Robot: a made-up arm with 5 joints.
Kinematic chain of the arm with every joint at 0, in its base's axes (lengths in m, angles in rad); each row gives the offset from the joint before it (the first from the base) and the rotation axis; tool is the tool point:
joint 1: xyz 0 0 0.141 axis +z
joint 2: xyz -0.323 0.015 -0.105 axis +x
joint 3: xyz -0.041 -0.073 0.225 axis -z
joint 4: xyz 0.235 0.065 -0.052 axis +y
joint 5: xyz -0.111 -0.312 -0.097 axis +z
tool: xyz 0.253 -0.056 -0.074
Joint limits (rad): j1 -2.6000..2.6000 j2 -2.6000..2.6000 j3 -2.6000..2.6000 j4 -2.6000..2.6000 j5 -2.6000..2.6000
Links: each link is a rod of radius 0.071 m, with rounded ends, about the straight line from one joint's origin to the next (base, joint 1, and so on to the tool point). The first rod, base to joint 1, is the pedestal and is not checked.
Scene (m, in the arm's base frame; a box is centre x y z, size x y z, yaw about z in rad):
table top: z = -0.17
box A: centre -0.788 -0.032 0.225 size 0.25 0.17 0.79 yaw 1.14
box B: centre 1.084 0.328 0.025 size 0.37 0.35 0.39 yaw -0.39
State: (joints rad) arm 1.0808 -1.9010 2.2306 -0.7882 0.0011
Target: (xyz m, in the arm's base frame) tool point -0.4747 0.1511 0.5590
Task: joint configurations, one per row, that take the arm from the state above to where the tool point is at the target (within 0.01 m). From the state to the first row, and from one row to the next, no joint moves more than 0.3 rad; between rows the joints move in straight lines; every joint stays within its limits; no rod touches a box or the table.
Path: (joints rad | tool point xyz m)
1: 0.9912 -1.8066 1.9564 -0.8141 0.1328 | -0.6534 -0.5122 0.3854
2: 0.9017 -1.7121 1.6823 -0.8400 0.2645 | -0.6012 -0.3517 0.5122
3: 0.8121 -1.6177 1.4081 -0.8659 0.3962 | -0.4903 -0.2078 0.5854
4: 0.5856 -1.7124 1.3023 -0.8428 0.3791 | -0.5112 -0.0258 0.5767
5: 0.3591 -1.8072 1.1964 -0.8198 0.3620 | -0.4747 0.1511 0.5590

